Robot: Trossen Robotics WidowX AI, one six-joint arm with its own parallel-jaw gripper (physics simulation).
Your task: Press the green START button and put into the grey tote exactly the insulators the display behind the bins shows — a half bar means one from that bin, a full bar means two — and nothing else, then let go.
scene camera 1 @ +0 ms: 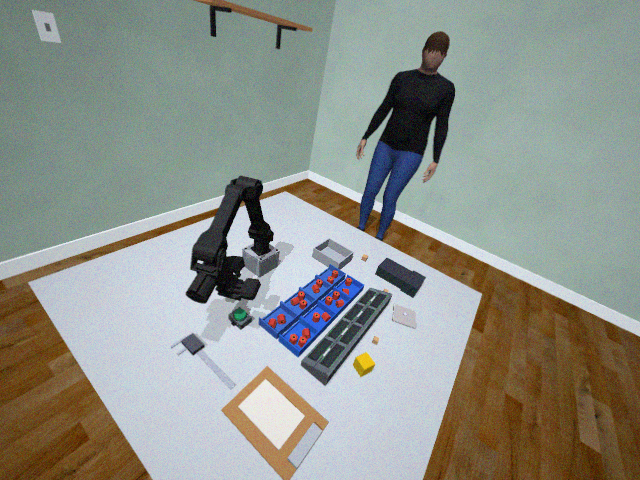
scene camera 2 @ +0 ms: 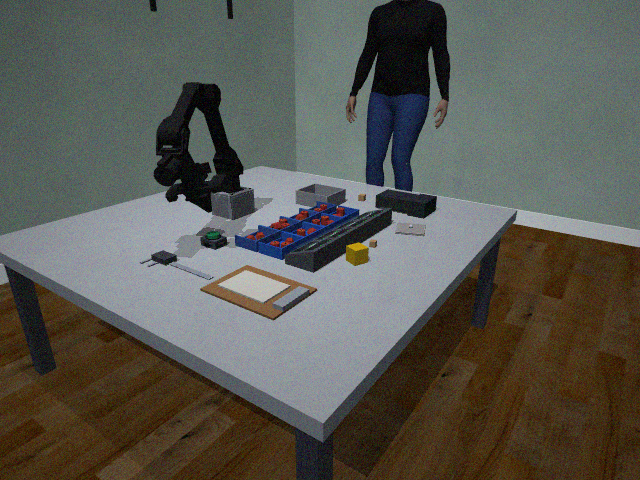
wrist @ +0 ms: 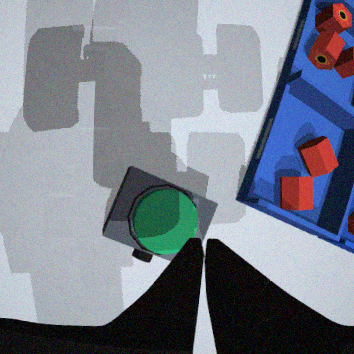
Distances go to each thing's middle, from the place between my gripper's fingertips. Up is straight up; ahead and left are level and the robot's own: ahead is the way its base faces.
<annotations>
Now: hand 90 mm above the green START button (wrist: 156, 217). Also, from my hand: black box (scene camera 2: 422, 205) (700 mm to the left, 230 mm ahead, 80 mm below); grey tote (scene camera 2: 307, 196) (540 mm to the left, 80 mm below, 60 mm behind).
</annotations>
